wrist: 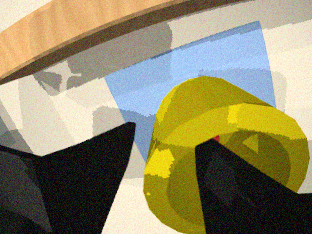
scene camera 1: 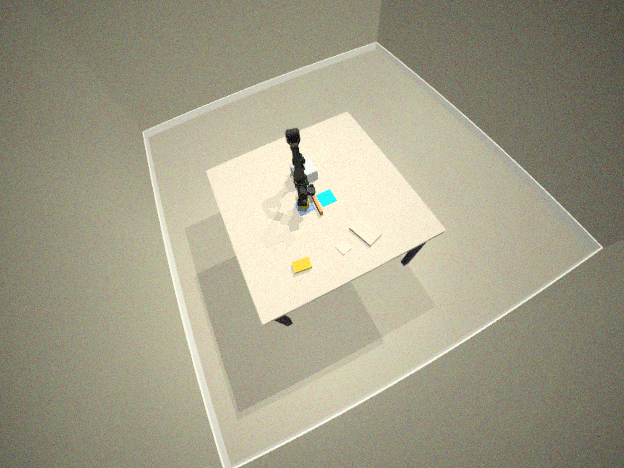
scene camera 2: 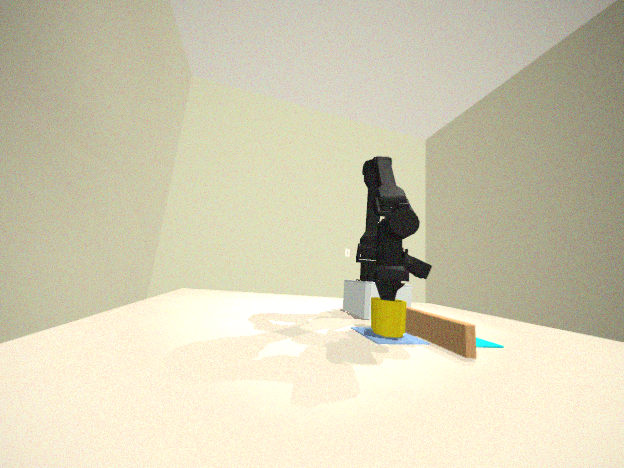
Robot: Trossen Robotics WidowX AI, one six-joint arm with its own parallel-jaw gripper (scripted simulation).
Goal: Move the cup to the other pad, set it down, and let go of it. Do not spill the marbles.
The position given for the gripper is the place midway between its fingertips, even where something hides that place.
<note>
In view: the gripper (scene camera 2: 387,314), a yellow cup (scene camera 2: 388,317) and a wooden bar (scene camera 2: 457,336).
The yellow cup is seen too in the wrist view (wrist: 197,110). The gripper also shows in the wrist view (wrist: 166,136).
</note>
